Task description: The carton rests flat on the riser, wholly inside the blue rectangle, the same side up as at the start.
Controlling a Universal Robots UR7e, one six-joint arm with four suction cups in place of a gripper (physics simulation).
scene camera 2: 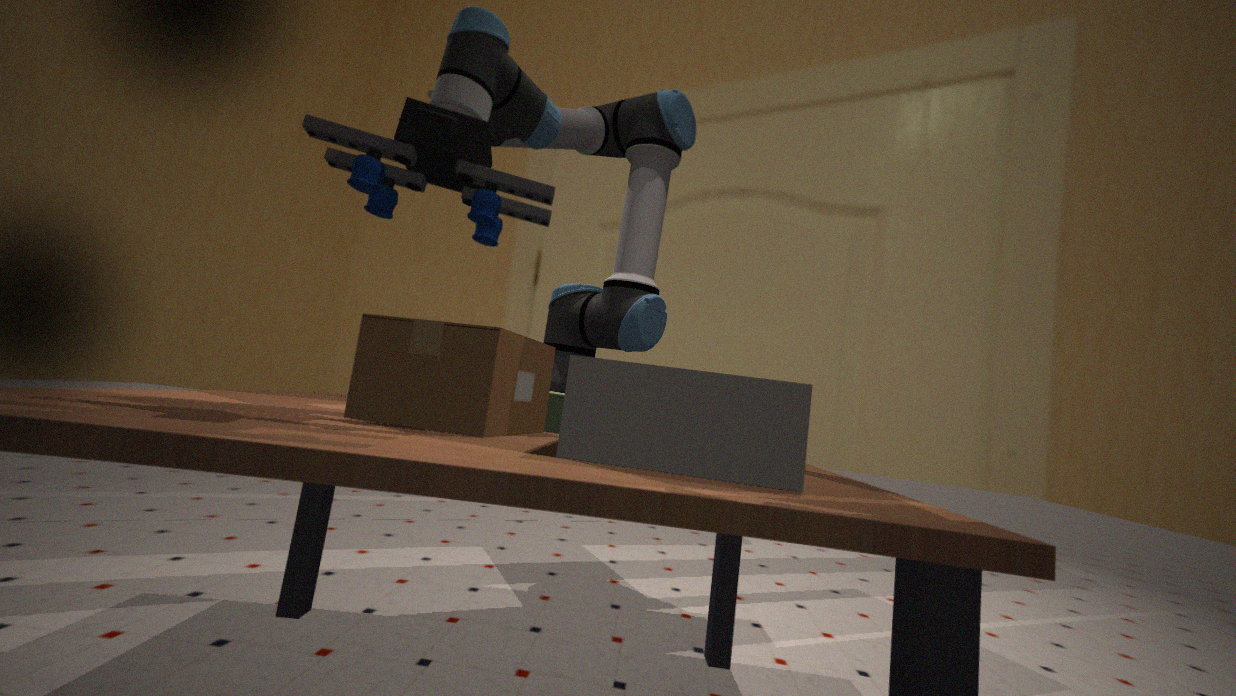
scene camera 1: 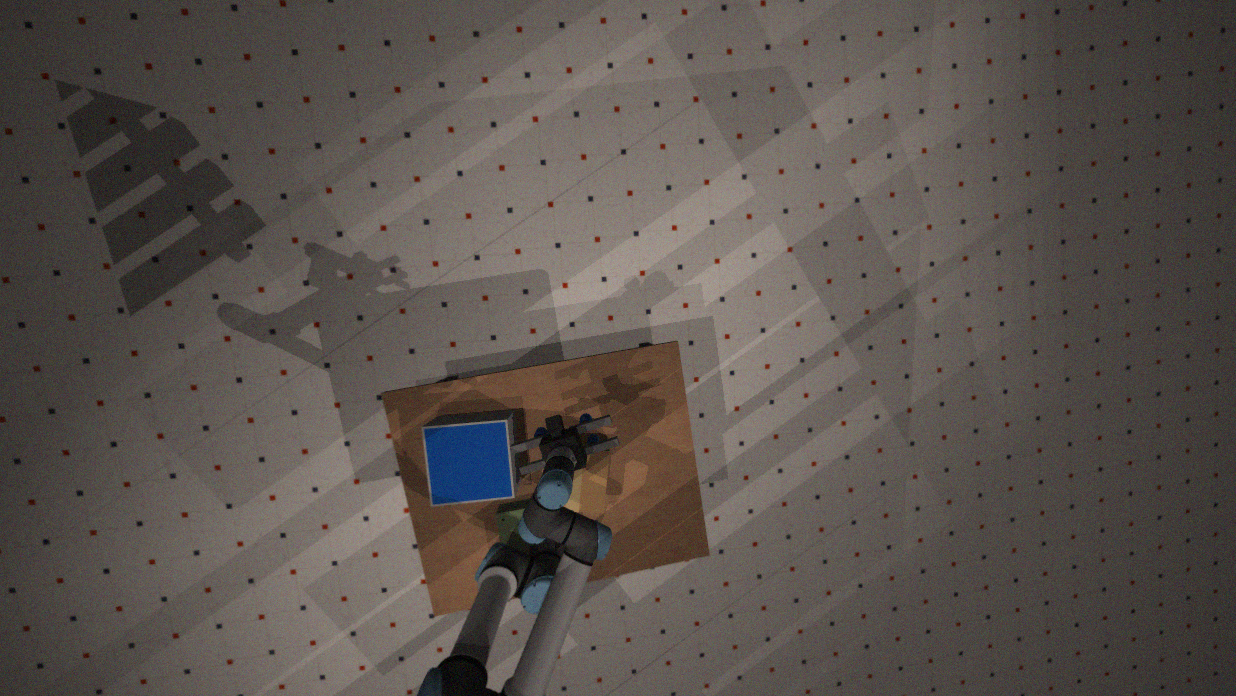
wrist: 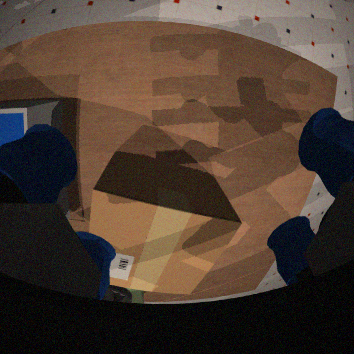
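The brown carton stands flat on the table, beside the riser and apart from it, with pale tape over its top and a white label. The grey riser bears the blue rectangle on its top, and no carton is on it. My suction gripper is open and empty. Its four blue cups hang well above the carton, with a wide gap under them. The arm hides part of the carton in the first scene view.
A green object stands near the arm's base, behind the carton in the second scene view. The wooden table carries everything. Its far edge shows in the wrist view.
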